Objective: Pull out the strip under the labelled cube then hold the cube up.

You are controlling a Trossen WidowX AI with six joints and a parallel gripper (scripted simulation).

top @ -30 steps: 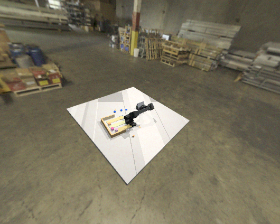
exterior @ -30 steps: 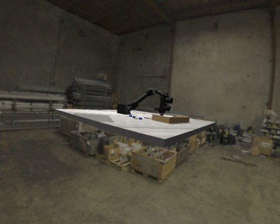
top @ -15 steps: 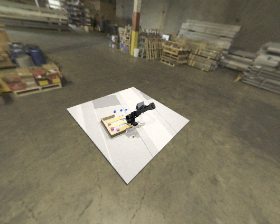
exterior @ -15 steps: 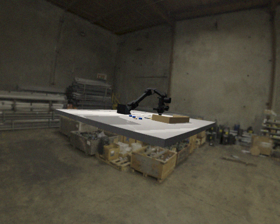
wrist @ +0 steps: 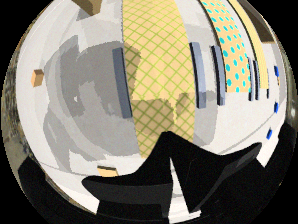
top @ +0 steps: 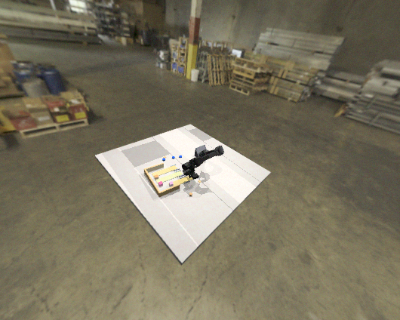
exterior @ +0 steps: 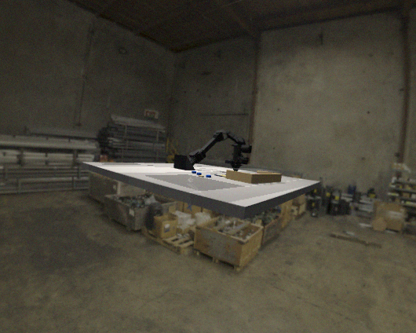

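The yellow checked strip is 90 mm ahead of my gripper tip and 20 mm to the right of it. The rest, counted from my gripper tip: small orange cube (150 mm to the left, 130 mm ahead); purple cube (200 mm ahead, 40 mm to the right, 20 mm above).
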